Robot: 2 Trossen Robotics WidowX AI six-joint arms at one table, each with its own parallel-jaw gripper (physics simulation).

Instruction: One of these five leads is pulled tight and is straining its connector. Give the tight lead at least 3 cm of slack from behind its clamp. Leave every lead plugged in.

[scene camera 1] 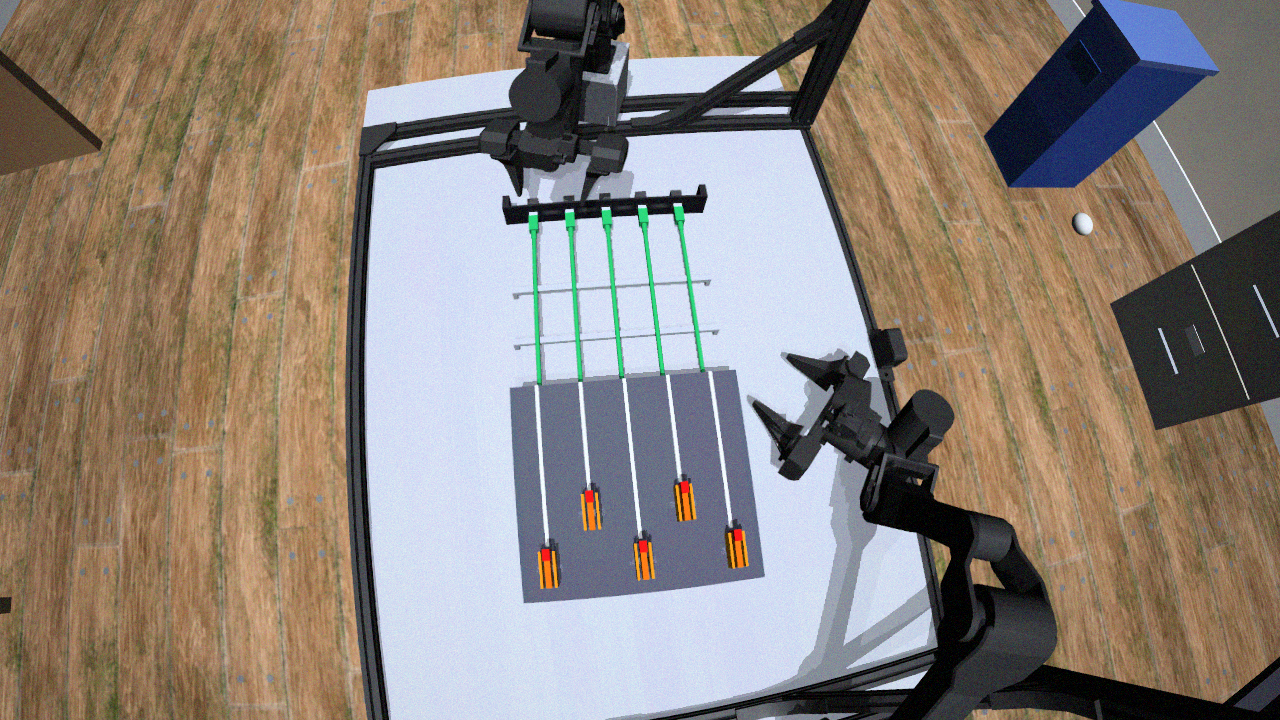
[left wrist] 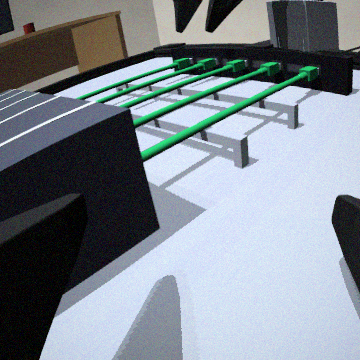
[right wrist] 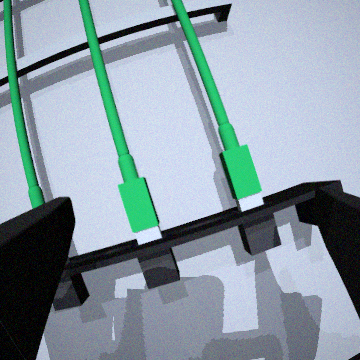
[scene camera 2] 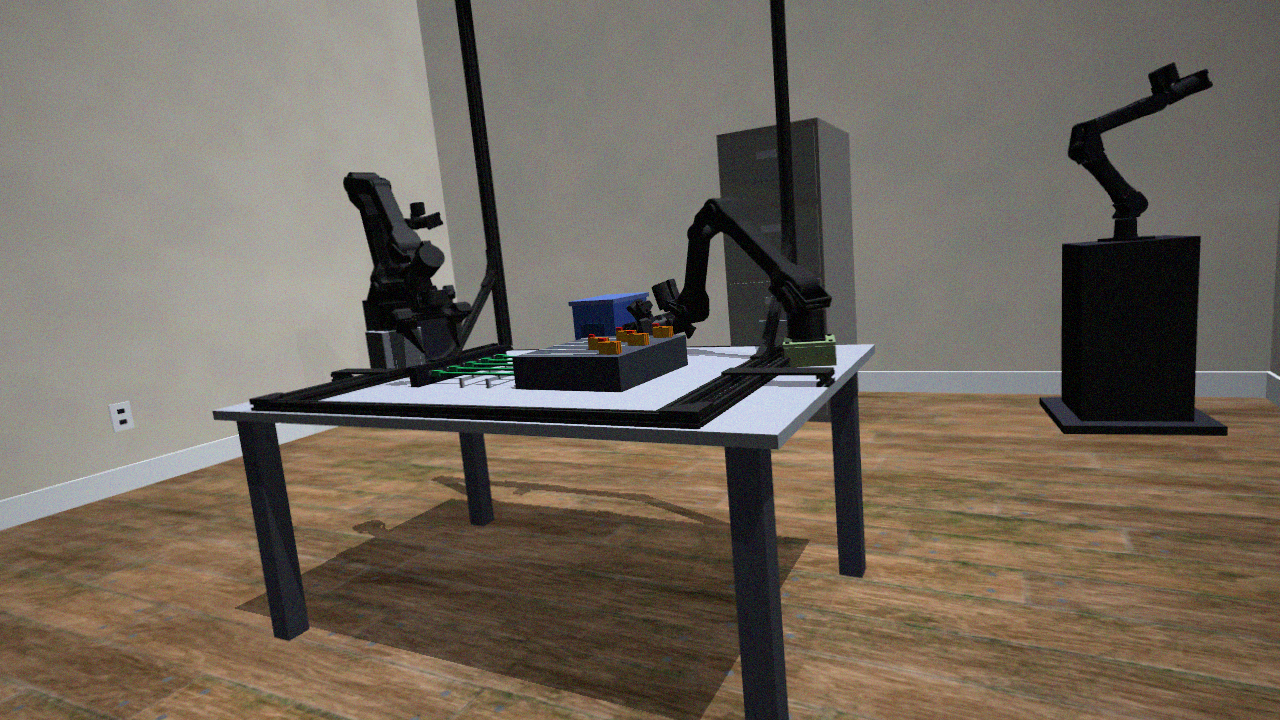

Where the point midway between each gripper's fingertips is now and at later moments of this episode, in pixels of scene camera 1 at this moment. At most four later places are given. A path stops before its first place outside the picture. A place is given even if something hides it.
My left gripper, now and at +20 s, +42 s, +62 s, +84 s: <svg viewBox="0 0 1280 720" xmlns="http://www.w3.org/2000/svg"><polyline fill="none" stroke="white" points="770,378 766,376 791,354 633,463 628,479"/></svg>
My right gripper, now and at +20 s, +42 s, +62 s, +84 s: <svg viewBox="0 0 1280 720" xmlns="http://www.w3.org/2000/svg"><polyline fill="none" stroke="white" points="550,200 610,265 611,259 613,235 633,301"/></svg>
